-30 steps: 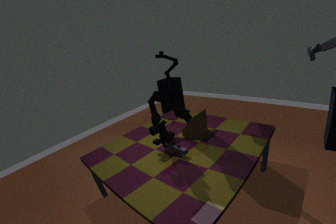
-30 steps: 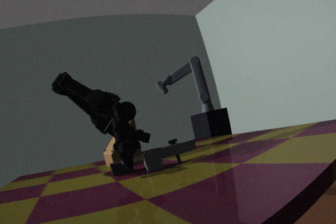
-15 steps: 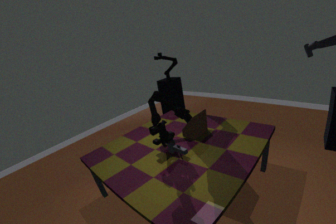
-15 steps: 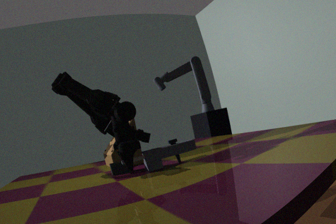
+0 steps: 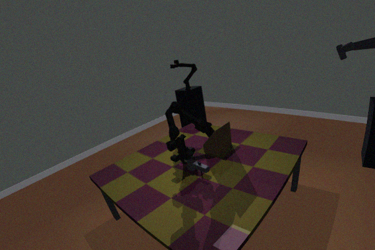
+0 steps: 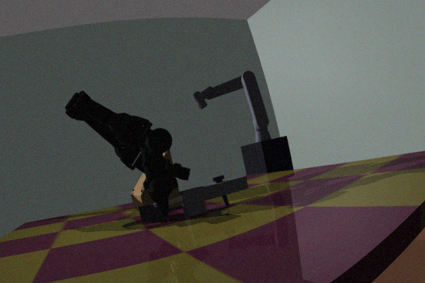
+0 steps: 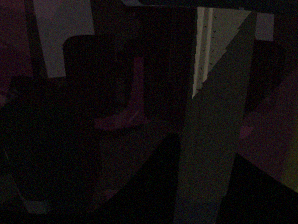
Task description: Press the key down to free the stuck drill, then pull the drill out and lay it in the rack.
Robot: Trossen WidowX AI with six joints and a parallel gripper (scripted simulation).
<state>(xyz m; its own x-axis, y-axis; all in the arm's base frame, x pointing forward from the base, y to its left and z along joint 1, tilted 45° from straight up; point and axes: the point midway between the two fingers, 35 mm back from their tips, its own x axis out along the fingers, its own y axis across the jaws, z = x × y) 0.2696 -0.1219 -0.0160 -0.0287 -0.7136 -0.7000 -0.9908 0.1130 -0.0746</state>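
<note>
The dark box is 80 mm behind my gripper tip, 20 mm to the right of it and 10 mm above it. From my gripper tip the other things lie so: dark key (160 mm to the left, 40 mm above, 20 mm ahead).
</note>
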